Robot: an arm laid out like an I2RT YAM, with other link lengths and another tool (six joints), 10 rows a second.
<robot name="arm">
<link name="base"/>
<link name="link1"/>
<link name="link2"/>
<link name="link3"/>
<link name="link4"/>
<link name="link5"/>
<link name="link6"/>
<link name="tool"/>
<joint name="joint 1" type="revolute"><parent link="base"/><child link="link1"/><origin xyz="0 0 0.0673"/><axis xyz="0 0 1"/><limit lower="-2.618" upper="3.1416"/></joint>
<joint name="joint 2" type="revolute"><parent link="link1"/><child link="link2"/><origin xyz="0.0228 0.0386 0.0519"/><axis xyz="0 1 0"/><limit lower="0" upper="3.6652"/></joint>
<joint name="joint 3" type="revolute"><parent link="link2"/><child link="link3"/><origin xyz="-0.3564 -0.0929 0"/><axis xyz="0 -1 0"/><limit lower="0" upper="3.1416"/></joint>
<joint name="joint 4" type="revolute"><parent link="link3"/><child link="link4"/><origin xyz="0.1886 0.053 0.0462"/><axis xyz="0 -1 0"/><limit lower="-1.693" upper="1.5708"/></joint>
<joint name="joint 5" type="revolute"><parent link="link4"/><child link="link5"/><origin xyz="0.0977 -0.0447 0.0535"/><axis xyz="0 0 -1"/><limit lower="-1.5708" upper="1.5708"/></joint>
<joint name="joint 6" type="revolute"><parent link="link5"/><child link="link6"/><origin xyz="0.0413 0 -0.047"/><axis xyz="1 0 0"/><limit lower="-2.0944" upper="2.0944"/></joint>
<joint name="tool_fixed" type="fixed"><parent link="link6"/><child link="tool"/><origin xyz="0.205 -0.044 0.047" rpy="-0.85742 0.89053 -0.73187"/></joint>
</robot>
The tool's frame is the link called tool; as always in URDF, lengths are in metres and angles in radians.
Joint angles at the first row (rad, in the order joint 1, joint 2, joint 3, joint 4, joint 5, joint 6):
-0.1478, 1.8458, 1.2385, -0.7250, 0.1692, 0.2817
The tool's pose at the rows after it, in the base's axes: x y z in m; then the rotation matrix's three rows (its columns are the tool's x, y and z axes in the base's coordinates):
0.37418, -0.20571, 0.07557; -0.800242, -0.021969, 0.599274; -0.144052, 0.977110, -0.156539; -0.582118, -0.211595, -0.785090
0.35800, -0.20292, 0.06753; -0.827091, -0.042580, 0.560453; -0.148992, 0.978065, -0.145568; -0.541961, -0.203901, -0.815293
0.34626, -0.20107, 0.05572; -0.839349, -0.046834, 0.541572; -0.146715, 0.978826, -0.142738; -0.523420, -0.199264, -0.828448
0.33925, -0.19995, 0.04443; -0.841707, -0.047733, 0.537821; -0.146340, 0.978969, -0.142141; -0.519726, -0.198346, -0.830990
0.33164, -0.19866, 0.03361; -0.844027, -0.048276, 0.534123; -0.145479, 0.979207, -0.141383; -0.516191, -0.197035, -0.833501
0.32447, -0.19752, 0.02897; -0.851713, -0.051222, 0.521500; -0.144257, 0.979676, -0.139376; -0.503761, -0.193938, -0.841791
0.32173, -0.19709, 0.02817; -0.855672, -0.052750, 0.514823; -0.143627, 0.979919, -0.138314; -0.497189, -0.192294, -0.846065
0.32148, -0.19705, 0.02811; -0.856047, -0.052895, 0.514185; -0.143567, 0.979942, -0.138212; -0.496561, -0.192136, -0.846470
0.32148, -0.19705, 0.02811; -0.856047, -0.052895, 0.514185; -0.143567, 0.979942, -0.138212; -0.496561, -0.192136, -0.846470
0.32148, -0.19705, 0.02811; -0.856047, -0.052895, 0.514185; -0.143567, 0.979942, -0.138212; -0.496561, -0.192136, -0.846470
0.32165, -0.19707, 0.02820; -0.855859, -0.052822, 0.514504; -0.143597, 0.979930, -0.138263; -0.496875, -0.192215, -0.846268
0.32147, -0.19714, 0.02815; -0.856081, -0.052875, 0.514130; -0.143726, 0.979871, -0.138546; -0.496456, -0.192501, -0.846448
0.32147, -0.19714, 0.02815; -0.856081, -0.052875, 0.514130; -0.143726, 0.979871, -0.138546; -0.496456, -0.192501, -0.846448
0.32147, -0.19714, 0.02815; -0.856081, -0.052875, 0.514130; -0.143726, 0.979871, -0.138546; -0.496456, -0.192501, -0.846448
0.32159, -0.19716, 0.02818; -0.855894, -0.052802, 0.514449; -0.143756, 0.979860, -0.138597; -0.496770, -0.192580, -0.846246
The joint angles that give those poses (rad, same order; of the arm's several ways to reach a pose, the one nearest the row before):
-0.1574, 1.8462, 1.2381, -0.7731, 0.1799, 0.2825
-0.1577, 1.8462, 1.2186, -0.8024, 0.1799, 0.2714
-0.1577, 1.8461, 1.1629, -0.7700, 0.1799, 0.2718
-0.1577, 1.8461, 1.0996, -0.7113, 0.1799, 0.2718
-0.1577, 1.8461, 1.0370, -0.6533, 0.1795, 0.2722
-0.1577, 1.8462, 1.0153, -0.6468, 0.1795, 0.2722
-0.1577, 1.8461, 1.0138, -0.6533, 0.1795, 0.2722
-0.1577, 1.8461, 1.0137, -0.6540, 0.1795, 0.2722
-0.1577, 1.8461, 1.0137, -0.6540, 0.1795, 0.2722
-0.1577, 1.8461, 1.0137, -0.6540, 0.1795, 0.2722
-0.1577, 1.8462, 1.0142, -0.6540, 0.1795, 0.2722
-0.1578, 1.8462, 1.0138, -0.6540, 0.1799, 0.2722
-0.1578, 1.8462, 1.0138, -0.6540, 0.1799, 0.2722
-0.1578, 1.8462, 1.0138, -0.6540, 0.1799, 0.2722
-0.1578, 1.8462, 1.0138, -0.6537, 0.1799, 0.2722

